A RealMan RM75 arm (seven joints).
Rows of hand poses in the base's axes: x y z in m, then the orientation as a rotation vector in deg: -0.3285, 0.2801, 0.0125, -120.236, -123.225, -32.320; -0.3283, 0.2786, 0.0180, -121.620, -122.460, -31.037; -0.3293, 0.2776, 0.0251, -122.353, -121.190, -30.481; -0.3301, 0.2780, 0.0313, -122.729, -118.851, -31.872; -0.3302, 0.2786, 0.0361, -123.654, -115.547, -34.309; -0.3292, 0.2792, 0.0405, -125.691, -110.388, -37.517; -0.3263, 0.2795, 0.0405, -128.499, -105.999, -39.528; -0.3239, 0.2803, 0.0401, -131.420, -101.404, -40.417; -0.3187, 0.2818, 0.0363, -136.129, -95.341, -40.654; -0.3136, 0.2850, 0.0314, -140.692, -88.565, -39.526; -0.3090, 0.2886, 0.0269, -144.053, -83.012, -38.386; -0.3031, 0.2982, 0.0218, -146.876, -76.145, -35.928; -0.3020, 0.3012, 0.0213, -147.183, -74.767, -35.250; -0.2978, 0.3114, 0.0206, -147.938, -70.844, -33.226; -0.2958, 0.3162, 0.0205, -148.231, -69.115, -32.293; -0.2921, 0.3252, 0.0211, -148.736, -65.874, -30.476; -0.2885, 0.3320, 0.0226, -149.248, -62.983, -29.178; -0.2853, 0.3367, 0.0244, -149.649, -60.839, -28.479
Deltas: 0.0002, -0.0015, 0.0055, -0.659, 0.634, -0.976; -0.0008, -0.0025, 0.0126, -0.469, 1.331, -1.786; -0.0016, -0.0021, 0.0188, 1.176, 1.571, -2.869; -0.0017, -0.0015, 0.0236, 3.433, 1.433, -4.688; -0.0007, -0.0009, 0.0280, 6.358, 1.209, -7.910; 0.0022, -0.0006, 0.0280, 7.935, 0.918, -11.277; 0.0046, 0.0002, 0.0276, 9.102, 1.244, -14.769; 0.0098, 0.0017, 0.0238, 9.676, 1.722, -19.854; 0.0149, 0.0049, 0.0189, 10.038, 3.156, -25.170; 0.0195, 0.0085, 0.0144, 10.300, 4.446, -29.387; 0.0254, 0.0181, 0.0093, 10.901, 7.112, -33.994; 0.0265, 0.0211, 0.0088, 11.099, 7.865, -34.802; 0.0307, 0.0313, 0.0081, 11.655, 10.095, -37.077; 0.0327, 0.0361, 0.0080, 11.886, 11.109, -38.076; 0.0364, 0.0451, 0.0086, 12.283, 13.050, -39.953; 0.0400, 0.0519, 0.0101, 12.668, 14.523, -41.694; 0.0432, 0.0566, 0.0119, 13.012, 15.424, -43.017
